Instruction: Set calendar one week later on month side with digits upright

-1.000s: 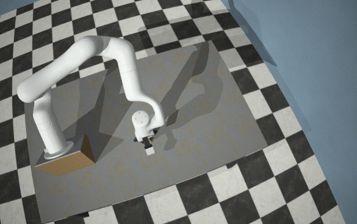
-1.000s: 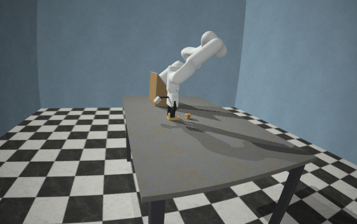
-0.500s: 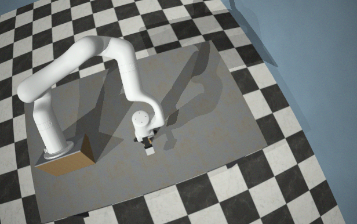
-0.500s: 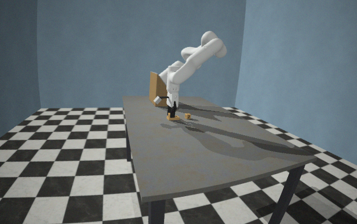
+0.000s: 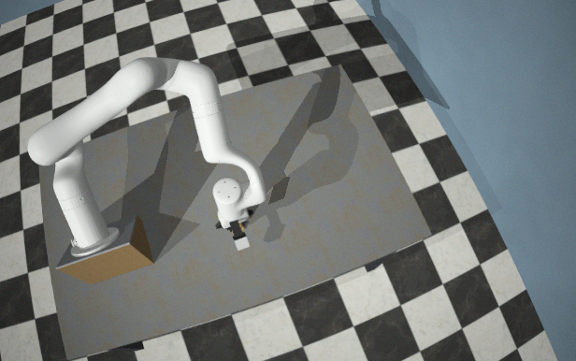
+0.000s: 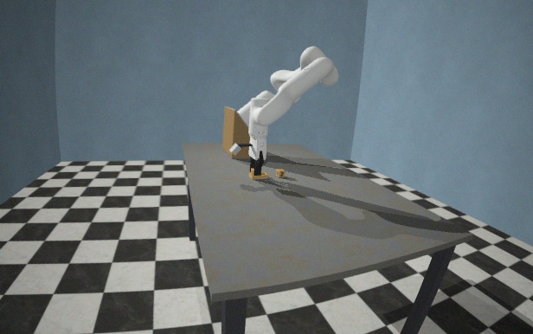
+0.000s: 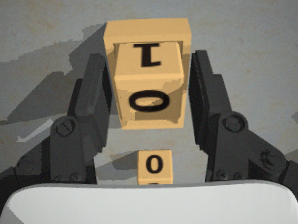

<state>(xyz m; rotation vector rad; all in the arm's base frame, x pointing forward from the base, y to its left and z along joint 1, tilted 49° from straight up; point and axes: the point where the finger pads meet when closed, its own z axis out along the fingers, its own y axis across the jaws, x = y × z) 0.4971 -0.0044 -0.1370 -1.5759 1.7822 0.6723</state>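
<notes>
My hand is 2 cm to the right of the tray and 3 cm above it.
</notes>
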